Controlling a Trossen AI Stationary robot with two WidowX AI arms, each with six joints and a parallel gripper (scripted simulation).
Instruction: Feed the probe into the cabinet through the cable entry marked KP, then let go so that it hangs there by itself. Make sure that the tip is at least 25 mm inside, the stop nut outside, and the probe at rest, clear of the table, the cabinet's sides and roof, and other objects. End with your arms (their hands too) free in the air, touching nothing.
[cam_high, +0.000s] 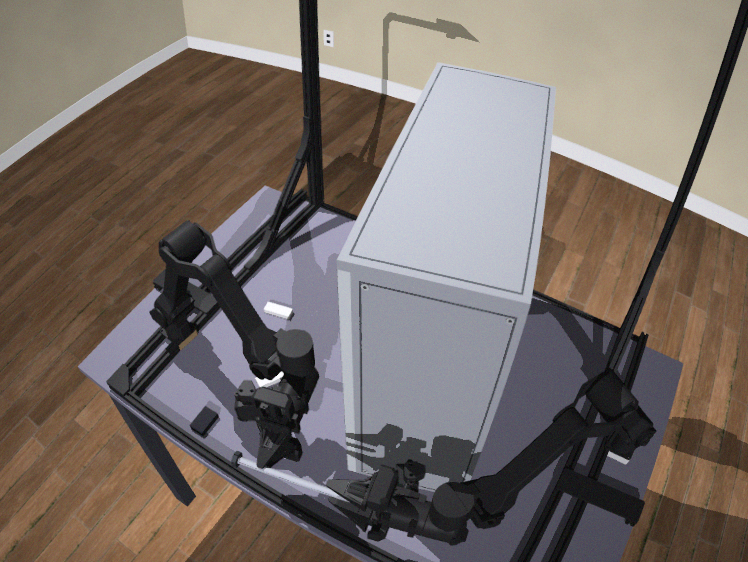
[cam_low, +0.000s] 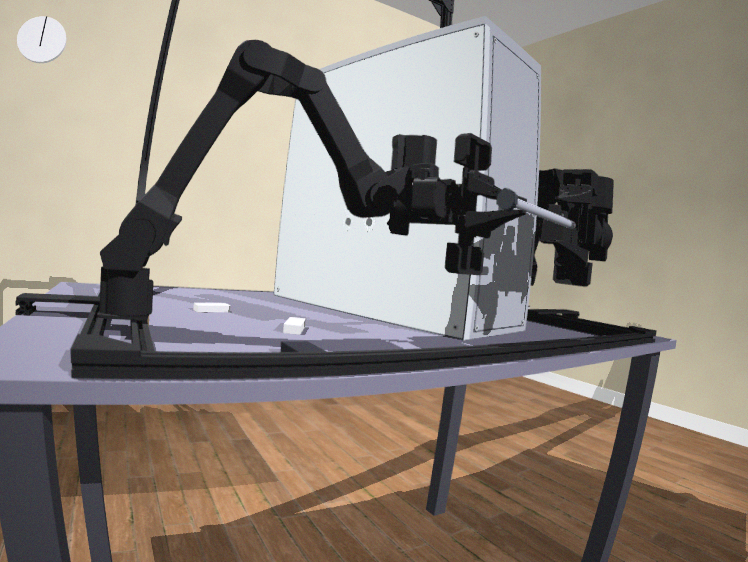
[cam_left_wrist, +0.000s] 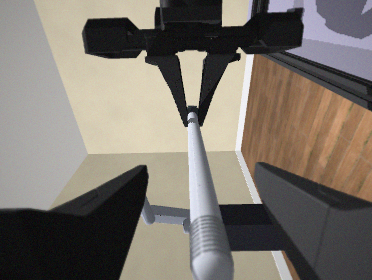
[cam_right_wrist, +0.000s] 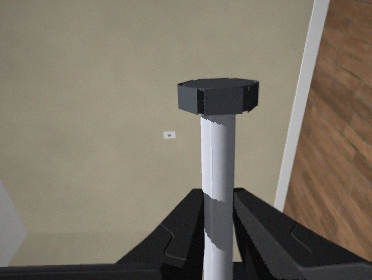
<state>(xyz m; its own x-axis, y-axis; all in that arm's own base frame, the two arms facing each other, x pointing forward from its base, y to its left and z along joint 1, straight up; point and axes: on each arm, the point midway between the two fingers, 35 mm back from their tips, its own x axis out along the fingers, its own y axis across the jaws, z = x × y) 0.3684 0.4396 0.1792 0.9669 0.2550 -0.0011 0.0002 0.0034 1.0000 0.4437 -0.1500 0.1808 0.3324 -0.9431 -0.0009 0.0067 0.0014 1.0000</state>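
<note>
Now: left hand 80 mm to the left of the probe. Also, from my left hand: black block: 360 mm to the right, 190 mm below, 130 mm behind.
My right gripper is now 30 mm short of the probe and 60 mm to the right of it. From my right hand the other things lie so: black block: 100 mm behind, 210 mm to the right, 190 mm below.
</note>
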